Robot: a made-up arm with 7 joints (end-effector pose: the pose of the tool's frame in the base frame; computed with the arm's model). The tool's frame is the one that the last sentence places.
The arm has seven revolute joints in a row. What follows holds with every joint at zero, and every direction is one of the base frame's.
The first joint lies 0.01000 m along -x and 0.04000 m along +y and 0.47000 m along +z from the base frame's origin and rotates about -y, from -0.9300 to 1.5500 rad.
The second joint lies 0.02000 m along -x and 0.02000 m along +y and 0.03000 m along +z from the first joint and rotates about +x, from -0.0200 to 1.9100 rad.
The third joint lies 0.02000 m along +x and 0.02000 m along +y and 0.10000 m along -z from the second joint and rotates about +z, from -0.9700 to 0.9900 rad.
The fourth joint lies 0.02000 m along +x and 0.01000 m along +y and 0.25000 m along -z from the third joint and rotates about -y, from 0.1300 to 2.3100 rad.
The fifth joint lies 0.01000 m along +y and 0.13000 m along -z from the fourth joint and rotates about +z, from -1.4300 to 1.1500 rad.
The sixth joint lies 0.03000 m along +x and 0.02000 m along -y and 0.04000 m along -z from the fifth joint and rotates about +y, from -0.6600 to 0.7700 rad.
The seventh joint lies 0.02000 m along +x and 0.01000 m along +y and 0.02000 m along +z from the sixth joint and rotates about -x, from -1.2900 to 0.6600 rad.
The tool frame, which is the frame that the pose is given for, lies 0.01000 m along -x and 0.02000 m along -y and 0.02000 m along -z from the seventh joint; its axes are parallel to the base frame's.
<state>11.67 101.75 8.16 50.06 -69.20 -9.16 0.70</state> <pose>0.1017 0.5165 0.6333 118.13 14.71 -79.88</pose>
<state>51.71 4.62 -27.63 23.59 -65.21 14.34 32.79</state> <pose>0.3897 0.0577 0.2115 36.44 -25.73 -80.96</pose>
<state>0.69 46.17 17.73 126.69 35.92 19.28 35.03</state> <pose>0.0935 0.2581 0.4068 -15.90 -98.57 -52.80</pose>
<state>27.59 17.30 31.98 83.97 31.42 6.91 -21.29</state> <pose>0.2400 0.2950 0.3339 13.83 -105.14 62.79</pose>
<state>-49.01 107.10 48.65 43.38 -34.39 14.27 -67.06</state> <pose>0.2903 0.4554 0.5849 -155.34 43.96 55.50</pose>
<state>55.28 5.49 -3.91 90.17 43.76 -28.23 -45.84</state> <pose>0.3277 0.1390 0.4731 -40.03 -131.64 81.04</pose>
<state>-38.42 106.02 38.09 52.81 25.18 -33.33 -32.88</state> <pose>0.2726 0.4191 0.6174 89.06 -109.63 -36.29</pose>
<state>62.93 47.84 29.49 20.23 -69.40 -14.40 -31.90</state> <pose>0.2829 0.4666 0.4119 106.41 -68.61 2.23</pose>
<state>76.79 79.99 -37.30 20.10 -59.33 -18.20 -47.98</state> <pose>0.1118 0.5523 0.5049 140.15 -41.32 -45.12</pose>
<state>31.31 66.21 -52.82 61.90 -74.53 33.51 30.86</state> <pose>0.1834 0.4208 0.2791 90.52 23.66 -84.75</pose>
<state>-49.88 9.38 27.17 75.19 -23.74 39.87 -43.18</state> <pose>-0.1369 0.2293 0.1249 80.63 15.34 -12.78</pose>
